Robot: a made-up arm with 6 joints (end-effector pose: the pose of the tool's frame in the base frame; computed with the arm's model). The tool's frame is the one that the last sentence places. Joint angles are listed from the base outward.
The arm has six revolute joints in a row. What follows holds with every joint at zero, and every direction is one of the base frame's. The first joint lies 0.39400 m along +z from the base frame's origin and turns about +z. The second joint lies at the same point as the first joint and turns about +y. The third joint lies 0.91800 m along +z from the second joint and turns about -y. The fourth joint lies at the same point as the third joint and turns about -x. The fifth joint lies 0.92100 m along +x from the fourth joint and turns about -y. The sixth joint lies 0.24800 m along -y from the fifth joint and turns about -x. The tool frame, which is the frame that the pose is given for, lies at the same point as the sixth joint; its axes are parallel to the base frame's.
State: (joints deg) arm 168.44 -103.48 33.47 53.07 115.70 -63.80
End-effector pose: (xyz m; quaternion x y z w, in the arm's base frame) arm 1.6964 -0.1949 0.6638 -0.5864 0.7155 0.1855 0.3313
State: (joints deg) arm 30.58 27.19 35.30 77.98 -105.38 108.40
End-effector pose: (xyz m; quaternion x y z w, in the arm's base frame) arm 1.1429 0.6154 1.5806 0.7991 -0.5777 -0.1649 0.0237
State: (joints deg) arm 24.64 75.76 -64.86 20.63 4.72 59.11
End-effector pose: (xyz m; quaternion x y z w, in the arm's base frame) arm 0.3089 -0.1137 -0.0321 -0.3746 0.6438 0.6476 0.1605
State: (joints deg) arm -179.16 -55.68 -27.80 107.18 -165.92 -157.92
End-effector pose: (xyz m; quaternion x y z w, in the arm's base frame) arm 0.0559 -0.0724 1.5517 0.6764 0.2321 -0.0491 0.6973
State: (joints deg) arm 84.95 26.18 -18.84 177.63 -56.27 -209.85
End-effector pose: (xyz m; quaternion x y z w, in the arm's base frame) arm -0.1532 1.0810 0.5736 0.2651 0.1087 0.6541 0.7000
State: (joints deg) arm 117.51 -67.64 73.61 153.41 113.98 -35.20
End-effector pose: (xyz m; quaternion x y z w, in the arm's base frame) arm 0.5593 -1.5541 1.2331 -0.2819 -0.9331 0.0453 0.2188
